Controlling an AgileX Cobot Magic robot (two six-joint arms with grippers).
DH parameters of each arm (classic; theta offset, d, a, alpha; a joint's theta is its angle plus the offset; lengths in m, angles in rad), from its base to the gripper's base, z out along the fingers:
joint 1: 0 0.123 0 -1.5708
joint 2: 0.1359 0 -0.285 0
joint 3: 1.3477 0 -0.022 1.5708
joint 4: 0 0.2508 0 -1.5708
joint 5: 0 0 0.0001 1.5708
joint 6: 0 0.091 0 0
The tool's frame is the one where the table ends.
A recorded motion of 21 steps. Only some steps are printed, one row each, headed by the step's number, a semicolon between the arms.
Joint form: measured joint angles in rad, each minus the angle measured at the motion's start. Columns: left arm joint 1, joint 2, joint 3, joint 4, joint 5, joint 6; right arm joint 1, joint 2, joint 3, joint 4, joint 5, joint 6.
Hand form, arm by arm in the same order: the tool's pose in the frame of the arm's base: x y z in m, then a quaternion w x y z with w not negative. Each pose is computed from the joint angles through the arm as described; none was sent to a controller.
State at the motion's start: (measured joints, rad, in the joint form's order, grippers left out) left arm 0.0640 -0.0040 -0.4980 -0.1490 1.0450 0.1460; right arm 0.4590 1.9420 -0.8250 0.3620 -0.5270 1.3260
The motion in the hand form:
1: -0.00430 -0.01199 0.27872 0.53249 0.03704 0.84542 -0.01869; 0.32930 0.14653 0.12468 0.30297 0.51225 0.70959 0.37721
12: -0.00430 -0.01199 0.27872 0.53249 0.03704 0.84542 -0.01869; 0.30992 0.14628 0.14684 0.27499 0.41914 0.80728 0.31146
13: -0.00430 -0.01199 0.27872 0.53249 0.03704 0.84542 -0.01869; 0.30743 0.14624 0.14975 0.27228 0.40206 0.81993 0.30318
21: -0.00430 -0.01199 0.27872 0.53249 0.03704 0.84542 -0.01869; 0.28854 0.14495 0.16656 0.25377 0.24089 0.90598 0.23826
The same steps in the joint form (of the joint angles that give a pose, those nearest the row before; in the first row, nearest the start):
1: 0.0000 0.0000 0.0000 0.0000 0.0000 0.0000; 0.0000 -0.0190 0.0050 -0.0030 0.0540 -0.0270
12: 0.0000 0.0000 0.0000 0.0000 0.0000 0.0000; 0.0000 -0.1440 0.0150 -0.0059 0.3300 -0.2900
13: 0.0000 0.0000 0.0000 0.0000 0.0000 0.0000; 0.0000 -0.1590 0.0150 -0.0071 0.3640 -0.3309
21: 0.0000 0.0000 0.0000 0.0000 0.0000 0.0000; 0.0000 -0.2520 0.0150 -0.0340 0.5980 -0.6660

